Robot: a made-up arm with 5 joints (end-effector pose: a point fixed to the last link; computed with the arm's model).
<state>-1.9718 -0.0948 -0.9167 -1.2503 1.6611</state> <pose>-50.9 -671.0 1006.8 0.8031 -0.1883 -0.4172 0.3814</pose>
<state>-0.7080 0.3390 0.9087 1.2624 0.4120</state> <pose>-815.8 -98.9 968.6 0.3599 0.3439 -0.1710 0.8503</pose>
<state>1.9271 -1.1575 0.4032 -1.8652 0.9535</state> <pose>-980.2 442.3 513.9 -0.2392 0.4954 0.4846 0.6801</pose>
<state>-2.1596 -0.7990 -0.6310 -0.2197 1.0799</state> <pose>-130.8 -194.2 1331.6 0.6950 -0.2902 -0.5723 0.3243</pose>
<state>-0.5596 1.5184 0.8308 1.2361 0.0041</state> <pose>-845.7 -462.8 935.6 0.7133 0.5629 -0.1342 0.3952</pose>
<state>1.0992 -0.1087 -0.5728 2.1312 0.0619</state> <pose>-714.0 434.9 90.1 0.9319 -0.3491 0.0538 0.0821</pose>
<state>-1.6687 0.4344 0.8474 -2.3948 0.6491</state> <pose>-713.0 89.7 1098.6 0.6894 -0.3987 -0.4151 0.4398</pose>
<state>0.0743 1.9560 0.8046 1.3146 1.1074</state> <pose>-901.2 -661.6 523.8 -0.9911 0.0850 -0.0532 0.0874</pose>
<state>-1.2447 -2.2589 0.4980 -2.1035 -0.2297</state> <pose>-767.9 -414.6 792.4 0.4437 0.0060 0.0948 0.8911</pose>
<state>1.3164 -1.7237 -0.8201 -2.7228 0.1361</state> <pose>-995.5 -114.1 -116.7 0.9905 -0.0557 0.0935 0.0842</pose>
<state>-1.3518 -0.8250 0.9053 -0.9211 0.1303</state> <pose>-851.7 -55.3 781.0 -0.9625 0.2687 -0.0075 0.0350</pose>
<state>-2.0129 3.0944 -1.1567 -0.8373 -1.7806</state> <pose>-939.6 624.6 590.8 0.0686 -0.0004 -0.9349 0.3483</pose>
